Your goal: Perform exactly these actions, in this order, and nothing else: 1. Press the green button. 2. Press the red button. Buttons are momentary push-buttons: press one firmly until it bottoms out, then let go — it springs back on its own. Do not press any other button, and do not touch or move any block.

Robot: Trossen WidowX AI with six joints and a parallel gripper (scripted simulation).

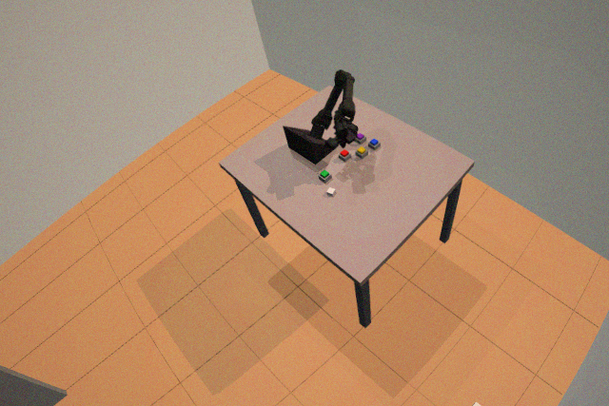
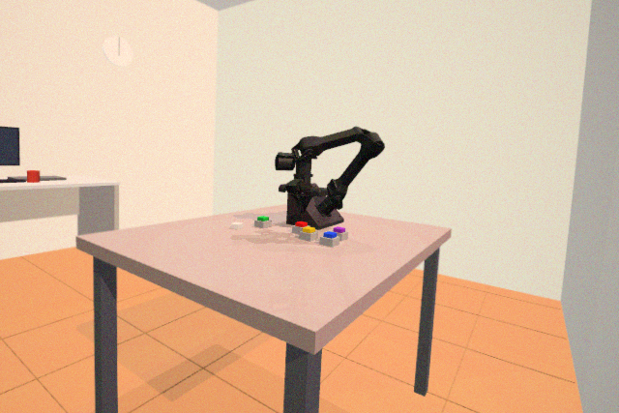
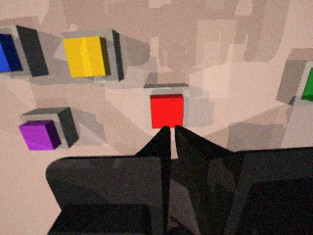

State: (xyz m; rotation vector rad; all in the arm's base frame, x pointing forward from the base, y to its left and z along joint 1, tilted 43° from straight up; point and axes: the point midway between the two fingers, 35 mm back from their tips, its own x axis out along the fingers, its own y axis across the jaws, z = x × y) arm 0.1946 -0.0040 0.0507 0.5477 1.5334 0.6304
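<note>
The red button is 4 cm below my gripper tip. From my gripper tip the other things lie so: purple button: 3 cm behind, 15 cm to the left, 4 cm below; yellow button: 5 cm ahead, 7 cm to the left, 4 cm below; green button: 3 cm ahead, 17 cm to the right, 4 cm below.
</note>
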